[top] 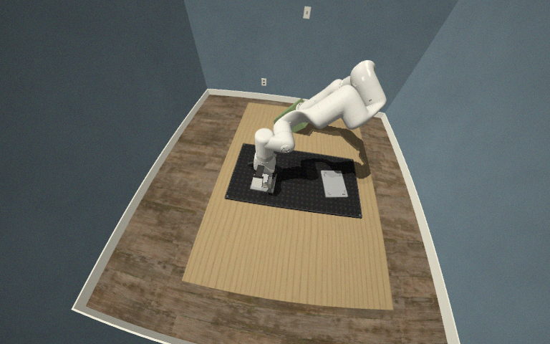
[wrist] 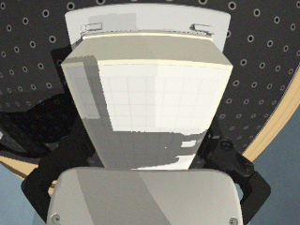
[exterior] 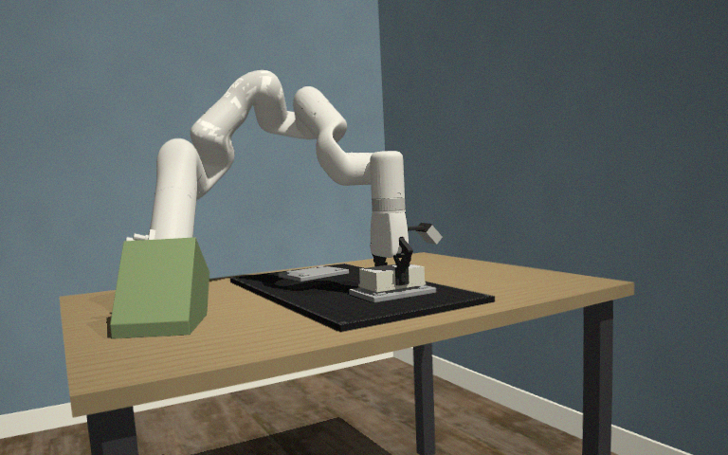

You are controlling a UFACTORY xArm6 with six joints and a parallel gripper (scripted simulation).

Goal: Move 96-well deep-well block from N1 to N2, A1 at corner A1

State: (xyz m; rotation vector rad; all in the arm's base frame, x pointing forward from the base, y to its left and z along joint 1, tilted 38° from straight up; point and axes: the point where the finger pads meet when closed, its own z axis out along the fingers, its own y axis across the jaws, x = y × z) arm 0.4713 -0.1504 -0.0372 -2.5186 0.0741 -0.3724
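Right now my hand is right at the white deep-well block.
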